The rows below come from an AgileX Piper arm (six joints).
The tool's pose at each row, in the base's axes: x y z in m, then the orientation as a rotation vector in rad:
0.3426 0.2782 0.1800 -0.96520 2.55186 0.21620
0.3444 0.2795 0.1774 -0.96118 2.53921 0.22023
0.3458 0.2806 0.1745 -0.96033 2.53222 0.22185
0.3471 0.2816 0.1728 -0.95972 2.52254 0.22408
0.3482 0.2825 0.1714 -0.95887 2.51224 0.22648
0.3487 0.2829 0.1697 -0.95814 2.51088 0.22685
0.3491 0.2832 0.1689 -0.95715 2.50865 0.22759
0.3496 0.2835 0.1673 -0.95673 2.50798 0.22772
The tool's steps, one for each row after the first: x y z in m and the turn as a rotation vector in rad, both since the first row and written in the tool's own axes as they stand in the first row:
-0.0009 -0.0002 0.0033 0.00112 -0.01333 -0.00079
-0.0013 -0.0003 0.0067 0.00180 -0.02013 -0.00219
-0.0021 -0.0005 0.0089 0.00260 -0.02934 -0.00449
-0.0028 -0.0005 0.0108 0.00346 -0.03922 -0.00681
-0.0026 -0.0005 0.0126 0.00370 -0.04074 -0.00672
-0.0028 -0.0006 0.0135 0.00393 -0.04319 -0.00667
-0.0026 -0.0007 0.0152 0.00410 -0.04395 -0.00660

